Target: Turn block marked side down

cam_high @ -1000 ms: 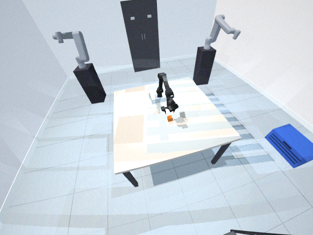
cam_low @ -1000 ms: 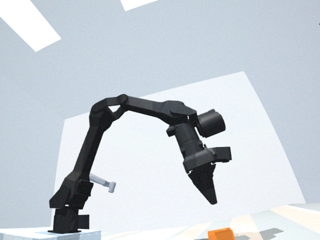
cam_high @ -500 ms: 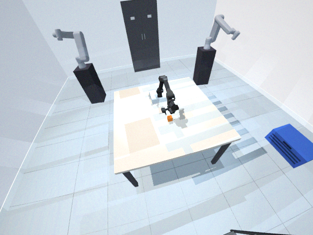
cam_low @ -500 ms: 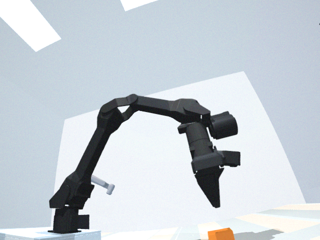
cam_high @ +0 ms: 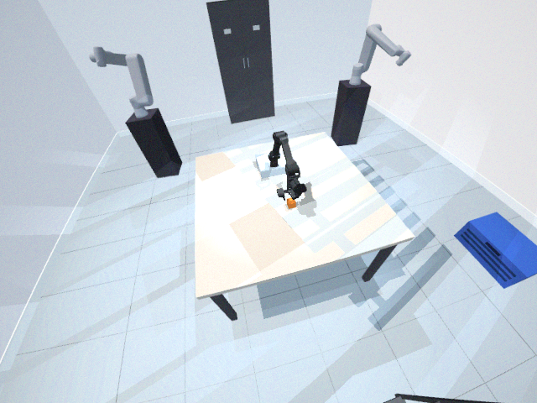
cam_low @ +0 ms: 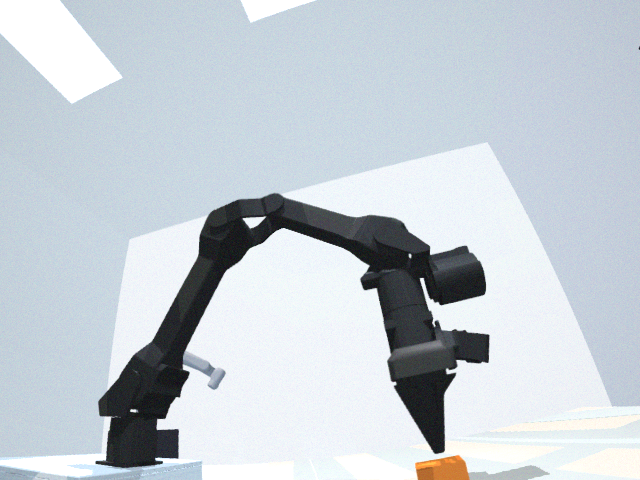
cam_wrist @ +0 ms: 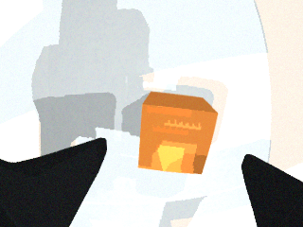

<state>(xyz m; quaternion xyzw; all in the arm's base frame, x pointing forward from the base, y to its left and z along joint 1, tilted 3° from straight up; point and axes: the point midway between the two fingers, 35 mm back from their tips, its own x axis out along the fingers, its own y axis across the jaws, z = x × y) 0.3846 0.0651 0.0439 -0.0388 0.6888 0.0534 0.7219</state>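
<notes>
My gripper tip is now 1 cm past the block and 4 cm above it.
</notes>
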